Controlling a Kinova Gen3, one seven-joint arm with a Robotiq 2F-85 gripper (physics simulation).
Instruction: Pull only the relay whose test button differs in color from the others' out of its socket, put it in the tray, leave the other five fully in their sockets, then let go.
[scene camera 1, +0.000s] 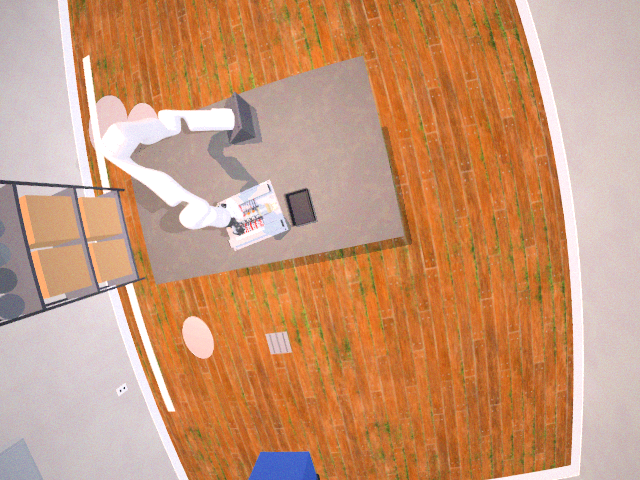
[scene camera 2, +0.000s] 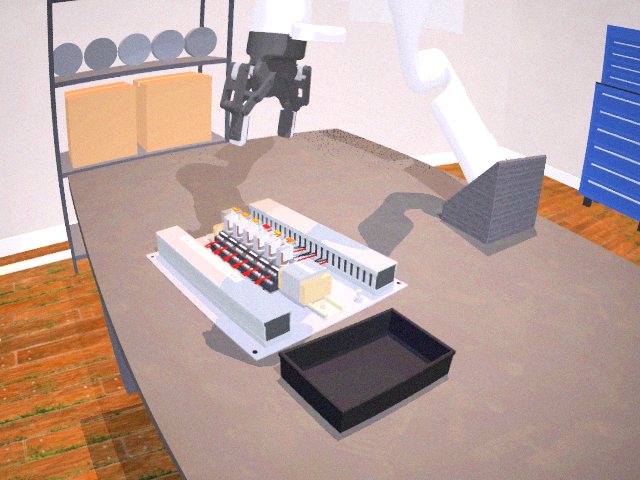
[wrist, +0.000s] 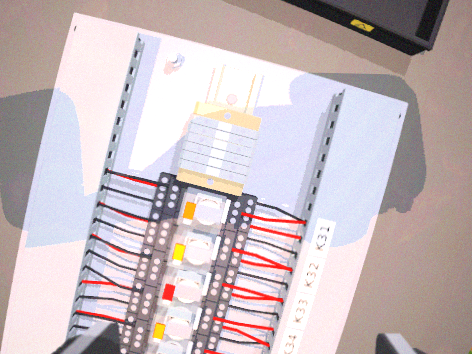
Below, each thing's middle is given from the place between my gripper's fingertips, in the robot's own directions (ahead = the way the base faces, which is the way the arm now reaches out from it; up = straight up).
Right now my hand is 210 mm above the white panel (scene camera 2: 304, 322), 30 mm to the left of it and 20 mm past it. The rest, counted from my hand: terminal block (scene camera 2: 311, 290) (190 mm below, 80 mm to the left, 40 mm behind).
